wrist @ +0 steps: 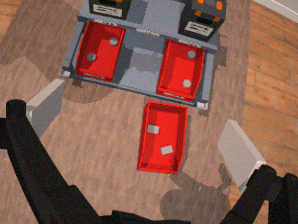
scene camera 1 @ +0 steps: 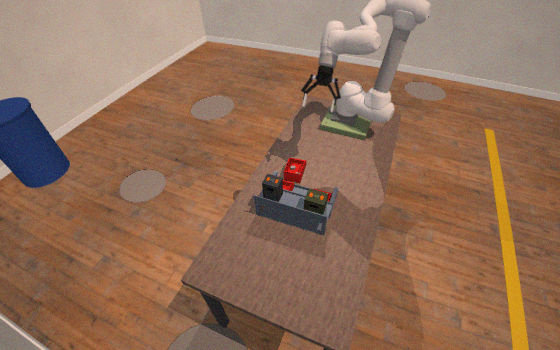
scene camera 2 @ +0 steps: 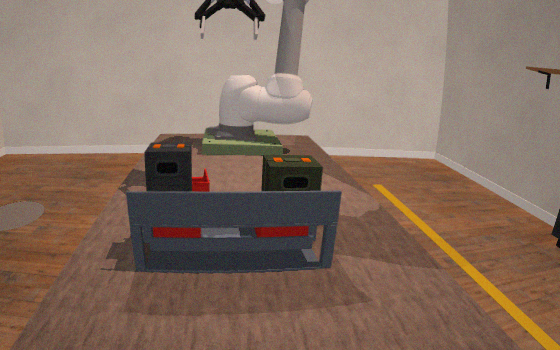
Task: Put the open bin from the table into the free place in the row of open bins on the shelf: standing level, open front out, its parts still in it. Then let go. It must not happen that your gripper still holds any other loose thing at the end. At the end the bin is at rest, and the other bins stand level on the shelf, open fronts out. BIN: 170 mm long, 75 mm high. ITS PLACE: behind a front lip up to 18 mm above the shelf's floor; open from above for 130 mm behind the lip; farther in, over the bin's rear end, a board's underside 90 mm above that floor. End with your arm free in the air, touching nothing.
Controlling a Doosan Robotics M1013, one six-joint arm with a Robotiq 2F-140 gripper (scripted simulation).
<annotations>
same spot on shelf floor: [scene camera 1: 269,213] = [scene camera 2: 170,262]
</annotations>
